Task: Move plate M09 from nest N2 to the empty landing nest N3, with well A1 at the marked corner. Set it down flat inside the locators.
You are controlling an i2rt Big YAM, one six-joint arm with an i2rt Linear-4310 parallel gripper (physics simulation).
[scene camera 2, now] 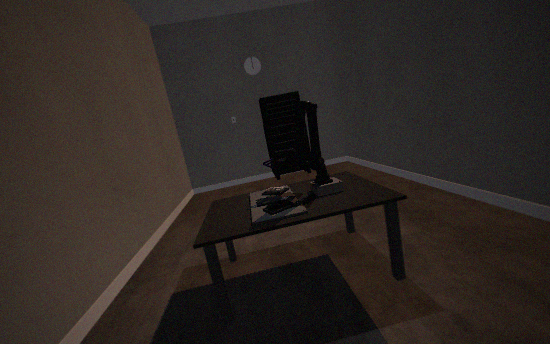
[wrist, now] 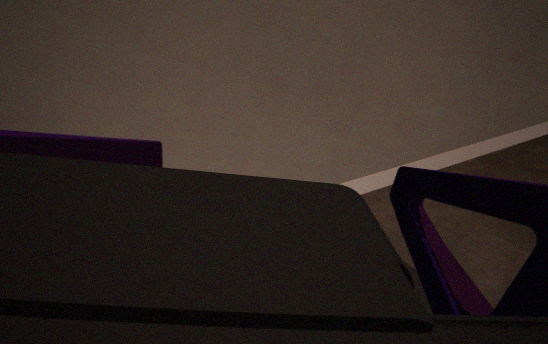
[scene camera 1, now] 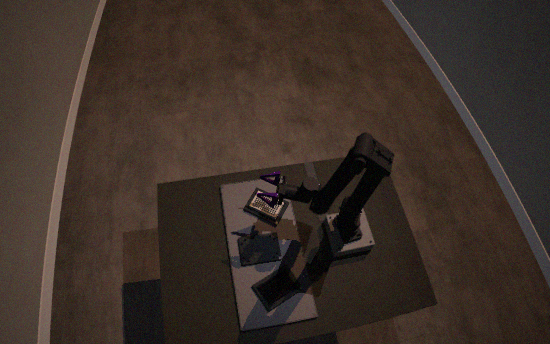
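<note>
A pale plate with many wells [scene camera 1: 272, 212] [scene camera 2: 276, 190] sits in the nest at the far end of the light board. A dark, flat plate or nest [scene camera 1: 259, 251] is at the middle; shadow hides whether it holds a plate. A dark, rimmed nest [scene camera 1: 259, 298] at the near end looks empty, partly in arm shadow. I cannot read the labels N2, N3 or M09, nor the A1 corner mark. My gripper [scene camera 1: 259, 186] [scene camera 2: 267, 163] [wrist: 283, 170] is open and empty, its purple fingers pointing sideways, high above the board near the pale plate. The plates do not show in the wrist view.
The light board [scene camera 1: 229, 205] lies on a dark table [scene camera 1: 190, 240] [scene camera 2: 230, 222]. The arm's pale base block [scene camera 1: 365, 240] [scene camera 2: 327, 187] stands beside the board. A tall black slatted unit [scene camera 2: 284, 132] stands behind the table. The wrist view faces a wall [wrist: 270, 80] and its skirting.
</note>
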